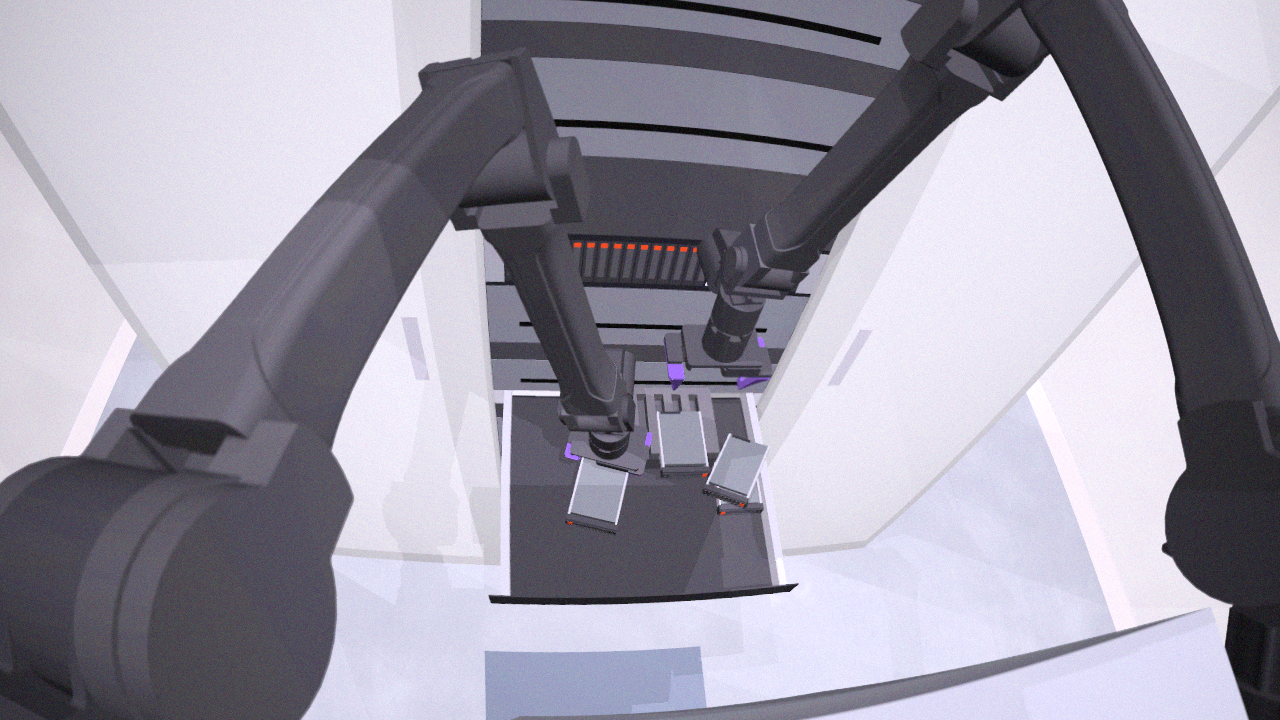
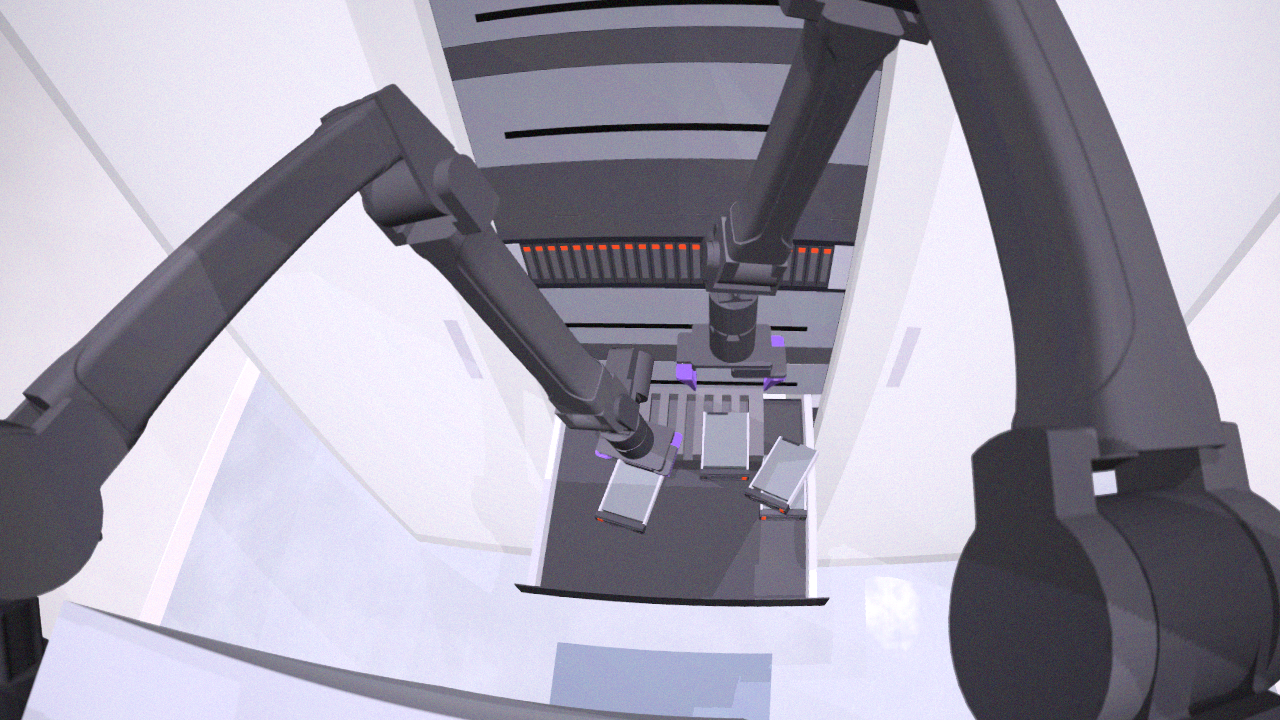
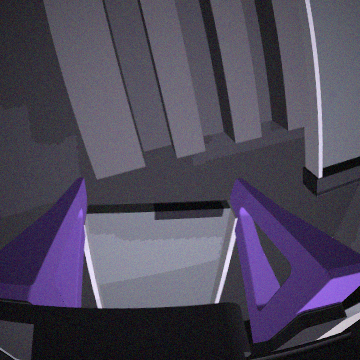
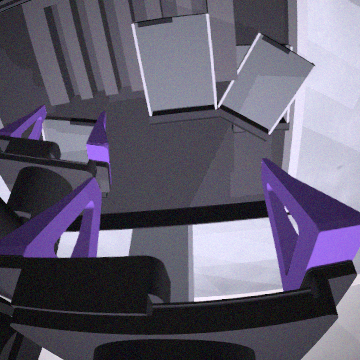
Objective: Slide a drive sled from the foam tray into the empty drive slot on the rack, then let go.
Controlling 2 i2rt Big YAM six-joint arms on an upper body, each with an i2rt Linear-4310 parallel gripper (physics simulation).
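Frame: origin at the left arm's base, x ahead, y down, z left, level; millimetres.
Seen in the pictures: left gripper, fingertip midpoint: (image 2: 647,455) (image 3: 160,187) (image 4: 73,110); right gripper, fingertip midpoint: (image 1: 706,386) (image 2: 730,387) (image 4: 176,175).
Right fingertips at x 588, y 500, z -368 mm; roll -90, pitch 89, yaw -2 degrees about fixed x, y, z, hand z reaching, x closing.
Pixels of each thing's top centre, then the offset from my right fingertips to it. "spot": a spot on its surface instead.
- grey drive sled at its top centre: (image 3: 160,304) (image 4: 73,165) (image 1: 599,489) (image 2: 631,488) dz +144, dx -89, dy +151 mm
- slotted foam tray at its top centre: (image 3: 285,4) (image 4: 126,33) (image 2: 699,420) (image 1: 652,419) dz +47, dx +51, dy +172 mm
- rack's drive row at a spot on its surface: (image 1: 635,261) spot: dz +109, dx +116, dy -126 mm
- tilted sled at its top centre: (image 4: 266,94) (image 2: 784,469) (image 1: 740,464) dz -94, dx -36, dy +176 mm
- further sled at its top centre: (image 4: 262,91) (image 2: 783,484) (image 1: 737,479) dz -97, dx -47, dy +210 mm
A grey drive sled (image 1: 599,494) (image 2: 631,494) (image 3: 160,260) (image 4: 67,132) with white side rails is between the purple fingers of my left gripper (image 1: 609,445) (image 2: 638,446) (image 3: 160,187) (image 4: 73,110), which is shut on it, in front of the slotted foam tray (image 2: 665,420) (image 3: 117,125) (image 4: 42,55). My right gripper (image 1: 713,376) (image 2: 729,379) (image 4: 176,175) is open and empty, above the back of the drawer. The rack's drive row (image 1: 635,261) (image 2: 617,261) shows orange latches; my right arm covers part of it, and the empty slot does not show.
Another sled (image 1: 682,438) (image 2: 725,438) (image 4: 175,65) lies on the foam. A tilted sled (image 1: 738,465) (image 2: 785,469) (image 4: 270,82) rests over a further sled (image 1: 744,508) (image 2: 787,514) by the drawer's right wall. White doors (image 1: 429,376) (image 2: 904,358) flank the rack.
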